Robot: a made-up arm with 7 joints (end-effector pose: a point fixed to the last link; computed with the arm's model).
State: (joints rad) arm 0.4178 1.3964 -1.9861 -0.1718 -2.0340 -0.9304 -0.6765
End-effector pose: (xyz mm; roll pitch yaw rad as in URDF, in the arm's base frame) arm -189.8 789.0 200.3 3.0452 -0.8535 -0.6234
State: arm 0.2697 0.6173 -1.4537 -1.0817 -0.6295 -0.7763 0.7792
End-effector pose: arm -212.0 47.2 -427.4 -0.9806 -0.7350 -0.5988
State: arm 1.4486 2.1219 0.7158 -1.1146 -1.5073 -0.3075 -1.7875
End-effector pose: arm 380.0 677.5 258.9 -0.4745 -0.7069 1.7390
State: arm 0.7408 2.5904 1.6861 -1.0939 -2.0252 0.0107 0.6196
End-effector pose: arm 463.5 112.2 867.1 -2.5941 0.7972 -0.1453
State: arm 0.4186 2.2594 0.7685 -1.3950 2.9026 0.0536 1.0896
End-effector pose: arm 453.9 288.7 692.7 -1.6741 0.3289 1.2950
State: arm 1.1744 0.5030 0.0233 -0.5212 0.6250 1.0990 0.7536
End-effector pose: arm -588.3 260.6 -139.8 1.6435 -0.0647 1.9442
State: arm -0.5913 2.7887 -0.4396 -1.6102 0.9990 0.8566 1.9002
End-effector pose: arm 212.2 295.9 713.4 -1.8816 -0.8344 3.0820
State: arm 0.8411 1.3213 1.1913 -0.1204 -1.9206 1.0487 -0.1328
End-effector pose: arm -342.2 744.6 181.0 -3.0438 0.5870 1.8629
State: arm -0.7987 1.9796 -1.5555 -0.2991 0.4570 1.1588 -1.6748
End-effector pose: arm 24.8 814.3 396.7 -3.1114 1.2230 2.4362
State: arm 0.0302 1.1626 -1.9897 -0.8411 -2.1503 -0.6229 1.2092
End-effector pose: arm -178.9 582.4 -252.8 -0.9401 -0.2383 -2.4410
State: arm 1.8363 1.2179 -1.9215 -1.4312 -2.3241 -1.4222 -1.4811
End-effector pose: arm -559.0 55.0 644.7 -2.8257 0.4015 2.2340
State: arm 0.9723 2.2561 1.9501 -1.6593 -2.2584 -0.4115 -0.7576
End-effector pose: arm 384.5 141.2 799.6 -1.9553 -0.1850 1.3038
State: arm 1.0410 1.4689 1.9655 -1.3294 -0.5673 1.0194 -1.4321
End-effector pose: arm 93.5 588.3 660.0 2.4309 0.3575 0.8848
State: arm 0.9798 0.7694 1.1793 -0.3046 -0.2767 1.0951 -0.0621
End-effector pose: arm -508.1 551.6 -16.3 1.5960 0.1636 1.6730
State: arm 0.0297 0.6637 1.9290 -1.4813 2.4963 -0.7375 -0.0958
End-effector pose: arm -203.4 619.2 129.1 -0.8775 1.1856 -1.9458
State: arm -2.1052 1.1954 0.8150 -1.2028 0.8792 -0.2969 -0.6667
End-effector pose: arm -0.6 471.5 725.5 -1.9310 0.8030 -2.6456
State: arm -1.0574 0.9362 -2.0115 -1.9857 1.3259 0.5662 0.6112
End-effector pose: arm 267.3 -30.2 -176.8 -0.2213 0.0985 -0.5352
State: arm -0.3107 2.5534 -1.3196 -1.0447 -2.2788 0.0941 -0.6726
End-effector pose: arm -6.6 682.2 657.8 -1.4533 -0.8382 2.7963
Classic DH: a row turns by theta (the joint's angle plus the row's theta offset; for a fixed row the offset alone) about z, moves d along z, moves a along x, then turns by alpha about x. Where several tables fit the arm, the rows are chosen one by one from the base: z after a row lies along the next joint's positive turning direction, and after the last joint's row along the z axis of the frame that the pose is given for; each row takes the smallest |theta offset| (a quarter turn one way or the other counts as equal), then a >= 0, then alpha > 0; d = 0 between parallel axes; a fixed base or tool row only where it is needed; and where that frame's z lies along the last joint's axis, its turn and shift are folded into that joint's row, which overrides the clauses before.
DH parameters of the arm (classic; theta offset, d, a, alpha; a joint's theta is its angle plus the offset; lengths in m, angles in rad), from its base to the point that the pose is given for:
base (fixed): 0 0.2481 0.023 -1.2217
joint 1: -1.5708 0.0215 0.0123 -1.5708
joint 2: 1.2217 -0.04 0.007 1.5708
joint 3: 1.5708 -0.383 0.031 -1.5708
joint 4: 0 -0.022 -0.058 1.5708
joint 5: 0 -0.418 0.028 -1.5708
joint 6: 0 -0.041 -0.004 1.5708
joint 7: -0.1216 0.0611 0.0148 0.179
tool (fixed): 0.2485 -0.0611 0 0

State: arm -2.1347 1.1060 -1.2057 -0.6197 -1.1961 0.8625 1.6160
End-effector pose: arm 611.2 238.0 714.7 -2.8341 -0.1562 -2.0747
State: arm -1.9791 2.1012 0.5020 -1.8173 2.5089 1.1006 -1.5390
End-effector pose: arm -400.1 218.7 523.2 2.3166 0.9638 -2.4160
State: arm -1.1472 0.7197 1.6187 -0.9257 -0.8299 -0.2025 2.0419
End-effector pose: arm 495.7 610.2 236.3 -1.9311 0.8245 2.5826
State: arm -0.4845 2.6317 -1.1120 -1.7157 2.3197 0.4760 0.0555
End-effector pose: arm 209.6 525.0 490.2 0.2428 -0.8581 0.7006
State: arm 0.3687 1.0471 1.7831 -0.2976 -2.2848 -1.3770 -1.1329
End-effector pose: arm -223.1 712.8 -57.2 0.5956 0.5085 -2.0830
